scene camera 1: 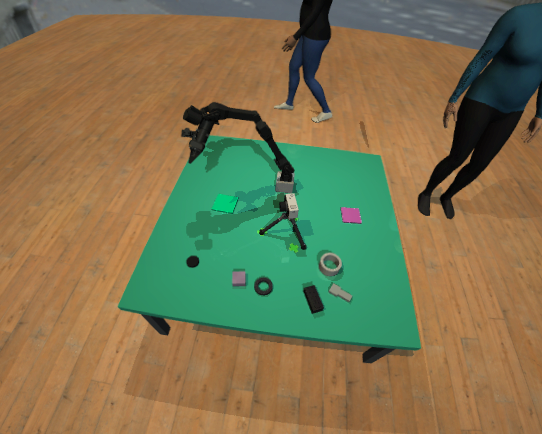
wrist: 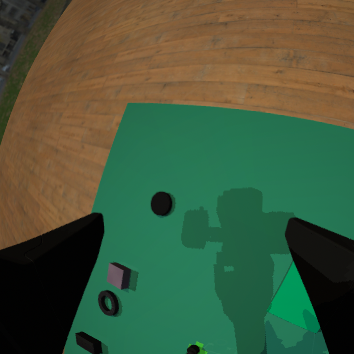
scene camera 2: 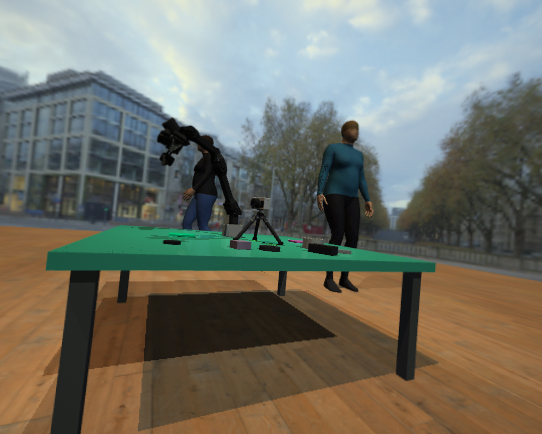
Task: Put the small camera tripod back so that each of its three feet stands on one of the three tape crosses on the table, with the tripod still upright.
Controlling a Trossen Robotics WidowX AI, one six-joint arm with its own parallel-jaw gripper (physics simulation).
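Places are measured from the arm's base along level axes (x ahead, y left, z up), in metres.
Pixels of known places: gripper, between the fingertips: (scene camera 1: 190, 162) (wrist: 199, 226) (scene camera 2: 166, 158); arm's base, origin of its link: (scene camera 1: 286, 177) (scene camera 2: 233, 224).
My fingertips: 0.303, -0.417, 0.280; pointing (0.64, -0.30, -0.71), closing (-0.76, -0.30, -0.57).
Ahead of a thing's pixels: the offset from my fingertips to its top centre, as dx, dy, dz. "*": to the spot under its first point. Level surfaces: height alone.
The small black tripod {* +0.083, +0.525, -0.286} (scene camera 1: 298, 234) (scene camera 2: 270, 229) stands upright and carries a grey-and-black camera (scene camera 1: 292, 206) (scene camera 2: 257, 203). In scene camera 1, its left foot is on or at a yellow-green tape cross {* +0.062, +0.335, -0.339} (scene camera 1: 259, 231). Its front right foot {* +0.112, +0.559, -0.339} (scene camera 1: 303, 246) stands beside another cross {+0.118, +0.514, -0.354} (scene camera 1: 293, 248), to the right of it. A bit of yellow-green (scene camera 1: 296, 219) shows behind the legs; the third foot's exact place is hidden there. In the wrist view, a dark foot {* +0.055, +0.337, -0.339} (wrist: 193, 350) overlaps a cross {+0.052, +0.343, -0.354} (wrist: 200, 345) at the bottom edge. My gripper (scene camera 1: 191, 160) (wrist: 199, 226) is open and empty, high above the table's left side, away from the tripod.
On the green table {dz -0.355} (scene camera 1: 350, 180) are a green square {* -0.095, +0.109, -0.345} (scene camera 1: 225, 203), magenta square {* -0.148, +0.809, -0.345} (scene camera 1: 351, 215), black disc {+0.291, +0.052, -0.345} (scene camera 1: 192, 261) (wrist: 161, 204), pink block {+0.340, +0.288, -0.327} (scene camera 1: 239, 278), black ring {+0.352, +0.402, -0.340} (scene camera 1: 263, 286), grey ring {+0.195, +0.692, -0.307} (scene camera 1: 323, 270), black block {+0.379, +0.626, -0.320} (scene camera 1: 313, 299) and grey piece {+0.326, +0.748, -0.340} (scene camera 1: 340, 292). My arm base (scene camera 1: 285, 184) is behind the tripod.
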